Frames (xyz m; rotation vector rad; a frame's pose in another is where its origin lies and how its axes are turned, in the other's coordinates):
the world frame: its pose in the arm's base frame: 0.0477 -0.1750 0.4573 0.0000 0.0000 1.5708
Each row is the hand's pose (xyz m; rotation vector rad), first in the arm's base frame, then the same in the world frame.
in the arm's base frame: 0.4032 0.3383 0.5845 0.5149 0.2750 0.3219
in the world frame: 0.5133 -0.3555 0.1272 0.5924 -0.1799 -1.2026
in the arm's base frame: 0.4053 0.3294 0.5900 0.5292 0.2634 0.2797
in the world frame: 0.5044 -0.3576 0.1327 0.5978 -0.2005 -1.2433
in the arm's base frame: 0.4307 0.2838 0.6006 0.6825 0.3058 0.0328
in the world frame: 0.4588 -0.3830 0.1433 0.7694 -0.2933 -1.4581
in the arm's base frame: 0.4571 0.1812 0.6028 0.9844 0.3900 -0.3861
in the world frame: 0.3562 -0.4094 0.1455 1.1296 -0.4885 -1.7832
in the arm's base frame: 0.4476 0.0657 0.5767 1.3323 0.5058 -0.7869
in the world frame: 0.2407 -0.3999 0.1194 1.5911 -0.7154 -2.0120
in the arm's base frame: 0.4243 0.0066 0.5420 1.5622 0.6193 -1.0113
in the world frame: 0.1816 -0.3766 0.0847 1.9424 -0.8396 -2.0701
